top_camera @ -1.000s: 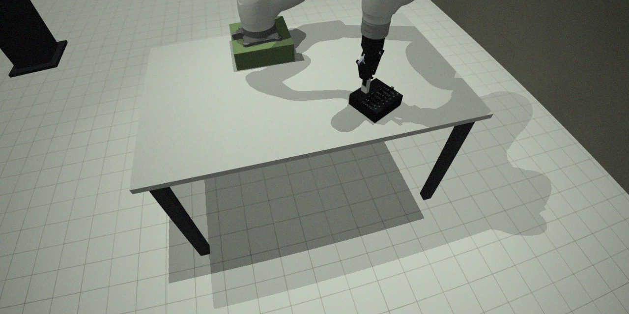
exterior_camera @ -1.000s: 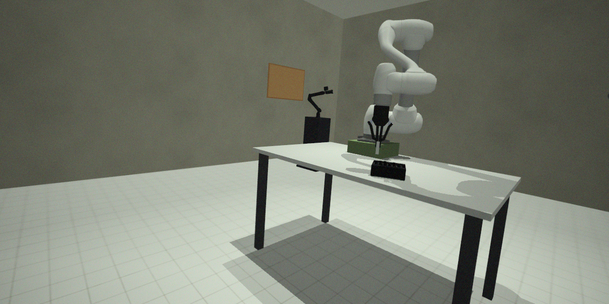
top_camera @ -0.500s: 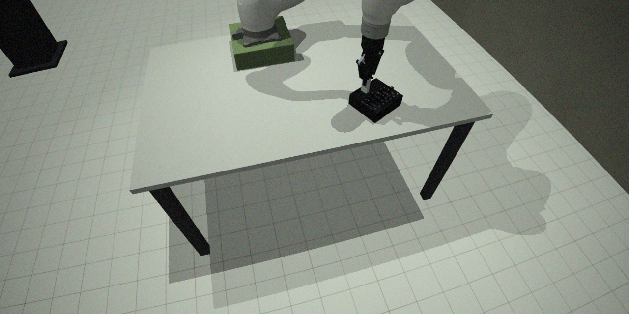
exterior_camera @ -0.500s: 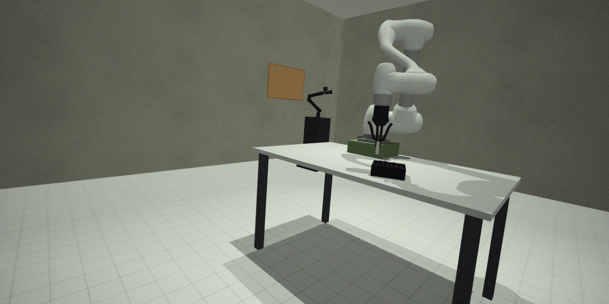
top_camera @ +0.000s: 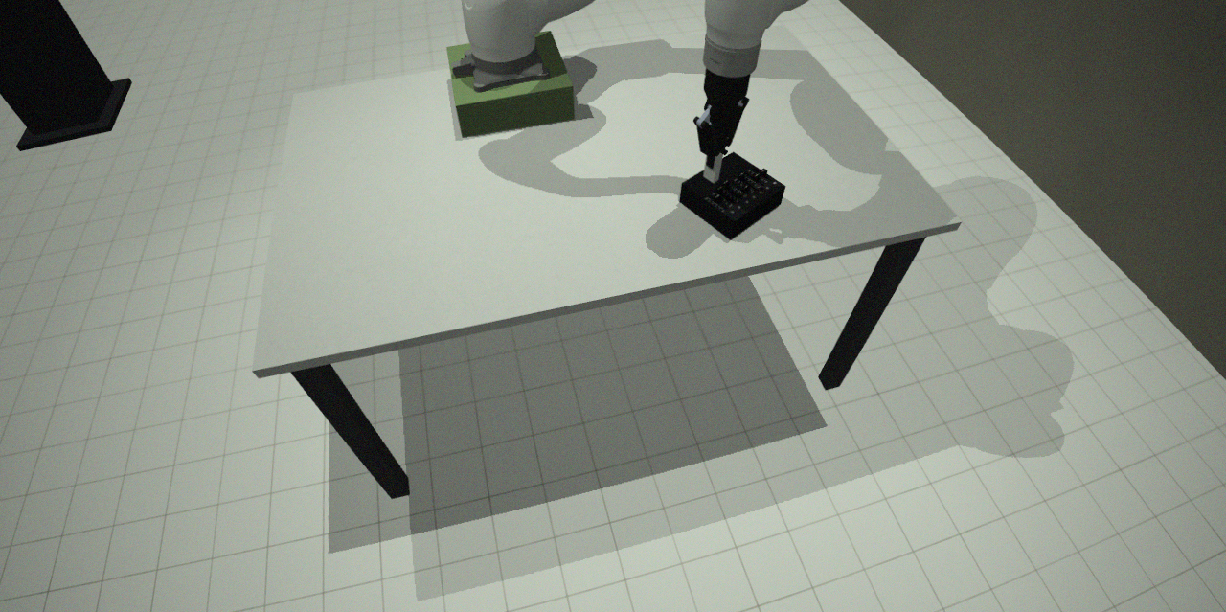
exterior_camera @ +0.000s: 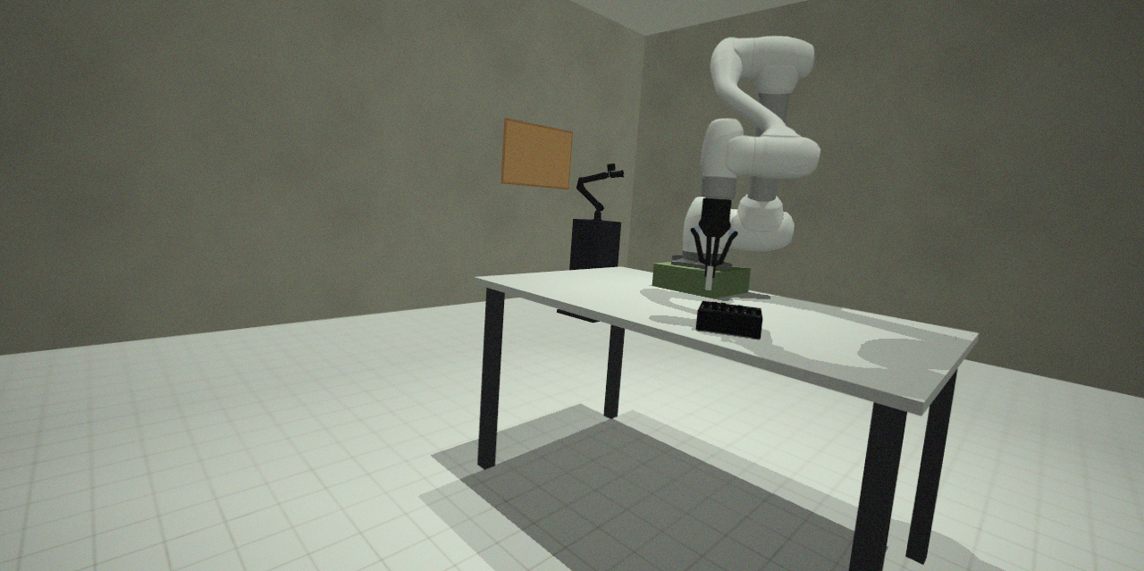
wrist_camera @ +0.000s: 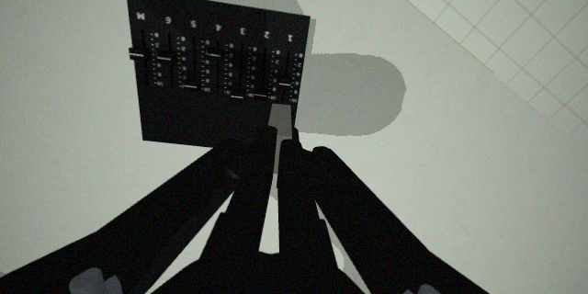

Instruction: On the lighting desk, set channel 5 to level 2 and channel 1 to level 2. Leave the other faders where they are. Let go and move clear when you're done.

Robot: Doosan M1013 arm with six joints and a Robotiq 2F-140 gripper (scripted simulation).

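The channel 1 fader cap is 7 cm below my hand, 2 cm ahead of it and 1 cm to the left of it. The rest, counted from my hand: channel 3 fader cap 7 cm below, 4 cm to the left, 1 cm behind; channel 4 fader cap 8 cm to the left, 7 cm below, 1 cm ahead; channel 2 fader cap 7 cm below, 2 cm to the left.
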